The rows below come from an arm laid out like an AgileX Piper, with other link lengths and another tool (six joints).
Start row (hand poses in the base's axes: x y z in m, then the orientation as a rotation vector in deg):
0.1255, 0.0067, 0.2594, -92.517, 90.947, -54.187
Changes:
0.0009, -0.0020, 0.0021, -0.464, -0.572, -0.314
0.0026, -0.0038, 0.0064, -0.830, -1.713, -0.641
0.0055, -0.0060, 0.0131, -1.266, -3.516, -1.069
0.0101, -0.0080, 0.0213, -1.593, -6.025, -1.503
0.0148, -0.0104, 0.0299, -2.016, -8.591, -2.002
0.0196, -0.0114, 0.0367, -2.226, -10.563, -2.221
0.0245, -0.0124, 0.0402, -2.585, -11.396, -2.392
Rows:
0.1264, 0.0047, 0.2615, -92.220, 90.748, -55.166
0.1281, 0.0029, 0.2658, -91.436, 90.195, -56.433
0.1310, 0.0007, 0.2725, -90.148, 89.257, -58.235
0.1356, -0.0013, 0.2807, -88.258, 87.848, -60.358
0.1403, -0.0037, 0.2893, -86.326, 86.412, -62.596
0.1451, -0.0047, 0.2961, -84.864, 85.172, -64.091
0.1500, -0.0057, 0.2996, -84.362, 84.645, -65.008

